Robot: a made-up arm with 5 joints.
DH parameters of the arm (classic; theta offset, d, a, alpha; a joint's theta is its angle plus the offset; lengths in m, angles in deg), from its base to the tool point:
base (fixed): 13.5 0 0.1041 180
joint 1: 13.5 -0.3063 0.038 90
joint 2: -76.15 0 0.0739 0
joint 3: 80.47 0 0.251 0
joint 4: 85.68 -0.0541 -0.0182 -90
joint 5: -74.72 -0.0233 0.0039 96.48
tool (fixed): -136.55 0.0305 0 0
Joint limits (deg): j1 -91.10..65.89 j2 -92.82..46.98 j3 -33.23..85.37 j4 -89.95..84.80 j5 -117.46..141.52
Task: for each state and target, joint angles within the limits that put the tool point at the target. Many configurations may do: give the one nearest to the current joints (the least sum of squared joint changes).
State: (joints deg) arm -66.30 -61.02 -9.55 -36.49 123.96
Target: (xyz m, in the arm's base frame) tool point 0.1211 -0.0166 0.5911
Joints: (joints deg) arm -69.47 -92.82 3.25 -49.22 113.61
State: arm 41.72 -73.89 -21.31 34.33 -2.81
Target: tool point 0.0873 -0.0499 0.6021
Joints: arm 62.51 -86.07 18.88 13.47 -8.41
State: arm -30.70 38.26 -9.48 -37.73 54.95
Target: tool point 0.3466 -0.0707 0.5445
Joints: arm 15.82 -2.06 -33.23 -20.41 52.82
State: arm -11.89 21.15 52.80 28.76 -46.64
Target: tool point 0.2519 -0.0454 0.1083
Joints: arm 0.94 5.97 70.66 4.84 -48.02
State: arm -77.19 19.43 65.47 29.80 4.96
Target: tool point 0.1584 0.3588 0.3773
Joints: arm -87.37 -11.81 14.01 28.97 1.24
